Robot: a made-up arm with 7 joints.
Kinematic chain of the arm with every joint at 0, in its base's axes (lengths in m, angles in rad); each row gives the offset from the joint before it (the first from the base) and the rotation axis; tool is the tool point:
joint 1: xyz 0 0 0.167 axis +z
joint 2: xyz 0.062 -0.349 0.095 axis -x
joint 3: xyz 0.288 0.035 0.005 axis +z
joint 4: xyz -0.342 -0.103 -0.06 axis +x
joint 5: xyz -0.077 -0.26 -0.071 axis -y
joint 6: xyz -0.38 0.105 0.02 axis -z
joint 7: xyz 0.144 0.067 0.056 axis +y
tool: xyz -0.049 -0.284 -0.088
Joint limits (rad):
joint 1: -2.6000..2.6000
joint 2: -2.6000..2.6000
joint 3: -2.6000..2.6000
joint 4: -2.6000..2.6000
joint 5: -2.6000..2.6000
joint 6: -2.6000..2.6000
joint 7: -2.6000..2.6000
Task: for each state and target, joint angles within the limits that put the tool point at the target. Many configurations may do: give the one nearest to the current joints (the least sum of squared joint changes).
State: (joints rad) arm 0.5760 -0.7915 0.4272 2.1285 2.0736 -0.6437 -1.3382
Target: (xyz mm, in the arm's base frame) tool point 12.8 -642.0 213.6
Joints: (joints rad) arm -0.0874 -0.4366 0.8661 2.4739 1.8443 -1.2344 -1.6359
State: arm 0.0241 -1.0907 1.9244 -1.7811 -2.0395 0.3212 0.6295
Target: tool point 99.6 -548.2 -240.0
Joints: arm -0.1373 -1.3903 2.0219 -2.0754 -1.4873 0.5430 0.5658
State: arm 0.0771 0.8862 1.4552 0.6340 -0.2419 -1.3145 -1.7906
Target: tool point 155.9 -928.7 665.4
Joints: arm -0.2767 0.6368 1.6801 0.6183 -0.0721 -1.9427 -1.7796
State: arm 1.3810 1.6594 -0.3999 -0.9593 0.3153 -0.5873 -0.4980
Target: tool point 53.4 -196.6 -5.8
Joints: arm 1.3797 1.3441 -0.9137 -1.4620 0.1649 -0.5449 -0.5893
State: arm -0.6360 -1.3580 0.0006 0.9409 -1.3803 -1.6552 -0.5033
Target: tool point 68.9 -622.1 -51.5
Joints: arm -0.0704 -1.0923 0.6318 1.0243 -1.5471 -1.9815 -0.5710
